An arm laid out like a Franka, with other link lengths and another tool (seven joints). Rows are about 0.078 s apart.
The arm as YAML. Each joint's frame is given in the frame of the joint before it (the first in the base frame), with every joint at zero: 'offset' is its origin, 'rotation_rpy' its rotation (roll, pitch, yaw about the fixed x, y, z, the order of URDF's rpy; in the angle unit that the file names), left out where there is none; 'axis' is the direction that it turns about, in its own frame. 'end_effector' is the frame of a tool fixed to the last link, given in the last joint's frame.
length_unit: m
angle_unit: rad
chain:
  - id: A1
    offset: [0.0, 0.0, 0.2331]
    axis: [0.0, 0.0, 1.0]
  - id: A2
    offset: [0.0, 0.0, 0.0]
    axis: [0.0, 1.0, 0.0]
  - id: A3
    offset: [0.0, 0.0, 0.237]
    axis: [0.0, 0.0, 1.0]
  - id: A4
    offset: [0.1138, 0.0, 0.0]
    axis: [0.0, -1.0, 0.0]
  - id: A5
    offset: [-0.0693, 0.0, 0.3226]
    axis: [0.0, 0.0, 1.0]
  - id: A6
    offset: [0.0, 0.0, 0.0]
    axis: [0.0, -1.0, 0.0]
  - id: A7
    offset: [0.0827, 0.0, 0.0]
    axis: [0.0, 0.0, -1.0]
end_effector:
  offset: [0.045, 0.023, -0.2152]
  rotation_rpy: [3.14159, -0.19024, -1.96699]
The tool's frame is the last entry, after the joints.
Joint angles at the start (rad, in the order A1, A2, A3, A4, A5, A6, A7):
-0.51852 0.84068 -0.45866 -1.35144 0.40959 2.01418 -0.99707
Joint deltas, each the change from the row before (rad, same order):
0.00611 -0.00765 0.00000 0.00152 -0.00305 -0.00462 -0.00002
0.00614 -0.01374 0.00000 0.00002 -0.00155 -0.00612 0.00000
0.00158 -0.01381 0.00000 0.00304 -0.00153 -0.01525 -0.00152
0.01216 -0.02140 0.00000 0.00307 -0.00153 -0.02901 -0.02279
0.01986 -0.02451 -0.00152 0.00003 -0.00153 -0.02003 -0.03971
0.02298 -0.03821 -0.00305 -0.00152 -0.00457 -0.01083 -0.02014
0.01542 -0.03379 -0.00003 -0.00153 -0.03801 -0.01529 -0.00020
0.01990 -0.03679 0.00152 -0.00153 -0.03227 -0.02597 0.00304
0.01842 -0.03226 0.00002 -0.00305 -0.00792 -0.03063 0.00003
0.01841 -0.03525 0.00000 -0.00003 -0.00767 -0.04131 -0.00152
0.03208 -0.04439 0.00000 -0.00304 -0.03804 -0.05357 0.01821
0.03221 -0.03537 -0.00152 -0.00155 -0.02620 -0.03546 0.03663
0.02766 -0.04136 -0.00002 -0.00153 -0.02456 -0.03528 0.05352
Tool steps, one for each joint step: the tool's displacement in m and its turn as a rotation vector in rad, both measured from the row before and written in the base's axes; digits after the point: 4 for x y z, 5 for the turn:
0.0039 0.0023 0.0048 -0.00217 -0.00304 0.00824
0.0047 0.0023 0.0080 -0.00213 -0.00776 0.00703
0.0024 0.0017 0.0085 0.00362 -0.00522 0.00519
0.0064 0.0094 0.0124 0.01203 -0.00659 0.03750
0.0090 0.0117 0.0140 0.00423 -0.01323 0.05985
0.0121 0.0091 0.0224 -0.01123 -0.02480 0.04285
0.0035 0.0049 0.0171 -0.02163 0.00736 0.03096
0.0052 0.0099 0.0183 -0.01088 0.00661 0.03045
0.0052 0.0123 0.0159 0.00862 -0.00274 0.02136
0.0040 0.0140 0.0181 0.01372 -0.00080 0.02410
0.0022 0.0187 0.0196 0.00147 0.02459 0.02605
0.0050 0.0158 0.0165 -0.00470 0.01341 0.00153
0.0039 0.0136 0.0198 -0.00651 0.00733 -0.02000

